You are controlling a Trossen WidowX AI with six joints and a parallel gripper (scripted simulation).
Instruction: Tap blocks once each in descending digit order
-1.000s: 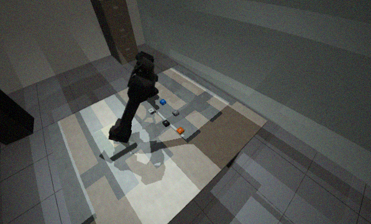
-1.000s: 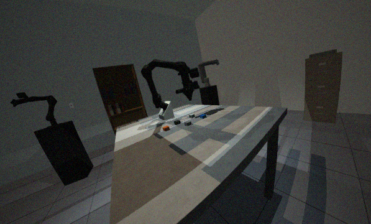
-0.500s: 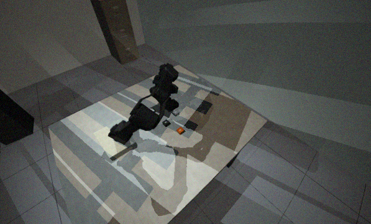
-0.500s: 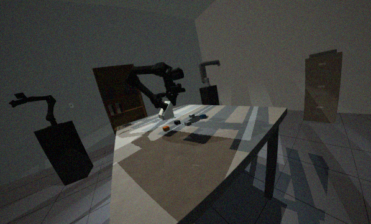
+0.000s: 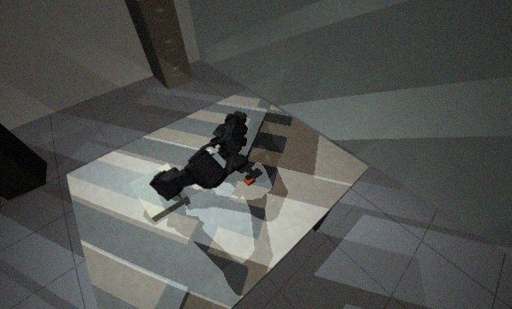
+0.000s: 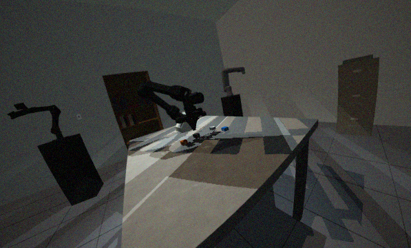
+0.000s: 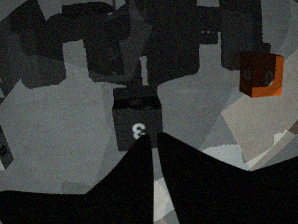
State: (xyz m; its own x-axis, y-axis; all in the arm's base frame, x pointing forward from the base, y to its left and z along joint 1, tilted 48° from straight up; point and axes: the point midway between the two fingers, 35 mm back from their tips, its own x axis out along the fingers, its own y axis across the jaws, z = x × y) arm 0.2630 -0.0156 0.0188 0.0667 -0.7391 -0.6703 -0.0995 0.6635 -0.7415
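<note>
My gripper tip is 10 mm past the black block, 10 mm to the right of it and 40 mm above it. From my gripper tip the other things lie so: orange block: 30 mm ahead, 90 mm to the right, 40 mm below; then white block: 40 mm behind, 150 mm to the left, 40 mm below; then grey block: 90 mm ahead, 40 mm to the left, 40 mm below.
</note>
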